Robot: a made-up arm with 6 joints.
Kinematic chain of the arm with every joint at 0, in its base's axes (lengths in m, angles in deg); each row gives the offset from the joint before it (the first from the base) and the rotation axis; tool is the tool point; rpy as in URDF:
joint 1: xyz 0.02 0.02 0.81 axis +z
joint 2: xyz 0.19 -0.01 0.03 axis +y
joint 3: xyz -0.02 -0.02 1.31 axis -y
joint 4: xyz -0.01 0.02 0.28 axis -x
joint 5: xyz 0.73 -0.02 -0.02 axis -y
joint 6: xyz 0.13 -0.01 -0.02 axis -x
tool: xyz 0.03 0 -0.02 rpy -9.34 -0.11 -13.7
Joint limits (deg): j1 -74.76..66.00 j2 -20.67..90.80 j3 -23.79..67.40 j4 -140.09..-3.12 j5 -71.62..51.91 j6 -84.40..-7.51
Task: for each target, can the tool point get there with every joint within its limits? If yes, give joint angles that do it. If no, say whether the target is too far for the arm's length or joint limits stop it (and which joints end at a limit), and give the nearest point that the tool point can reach.
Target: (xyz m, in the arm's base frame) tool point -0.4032 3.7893 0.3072
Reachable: no: too far | nearest point 0.8218 2.2020 0.5944 | short by 2.025 m
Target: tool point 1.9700 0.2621 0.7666
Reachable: yes | joints 6.59 62.85 -2.65 -116.62 10.73 -50.00
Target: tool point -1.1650 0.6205 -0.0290
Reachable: no: joint limits stop it (at a limit: joint 1, joint 2, joint 3, joint 6) | nearest point 0.4482 1.2773 0.0670 | short by 1.744 m
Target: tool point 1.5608 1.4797 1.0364
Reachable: yes | joints 43.15 60.69 13.35 -106.36 9.55 -73.08
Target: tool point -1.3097 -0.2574 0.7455
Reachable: no: joint limits stop it (at a limit: joint 1, joint 2, joint 3, joint 4, joint 5, joint 6) | nearest point 0.1108 -0.4171 2.1130 | short by 1.978 m
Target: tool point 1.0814 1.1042 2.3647
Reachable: yes | joints 46.83 21.08 21.61 -43.58 24.08 -69.29
